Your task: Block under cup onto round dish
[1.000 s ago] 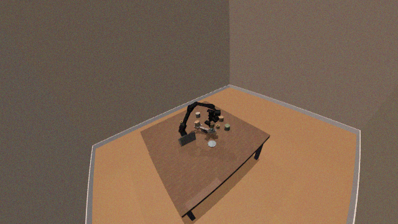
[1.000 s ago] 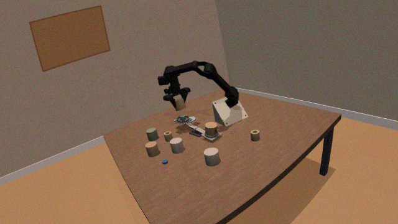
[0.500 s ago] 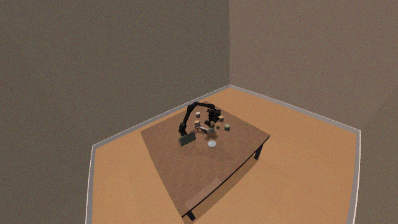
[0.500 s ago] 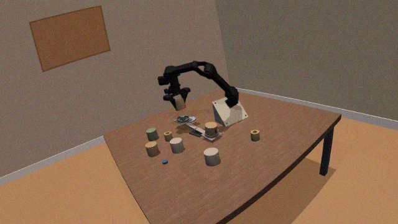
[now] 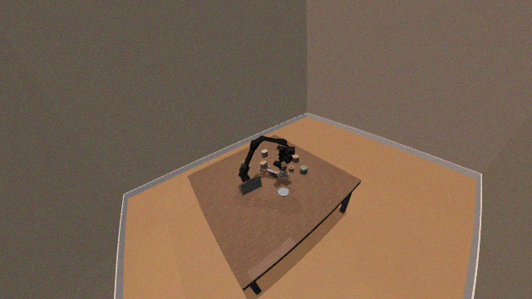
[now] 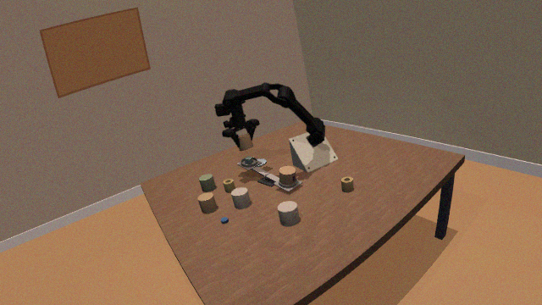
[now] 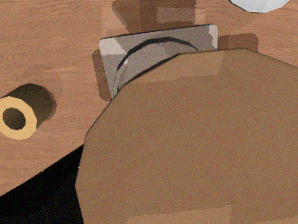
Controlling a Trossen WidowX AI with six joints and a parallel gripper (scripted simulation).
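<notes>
The green block is 80 mm below my gripper tip and 10 mm to the left of it. From my gripper tip the other things lie so: round dish (170 mm below, 110 mm to the right, 100 mm behind); balance (140 mm below, 130 mm to the left, 10 mm behind); balance beam (130 mm to the left, 130 mm below, 20 mm behind).
</notes>
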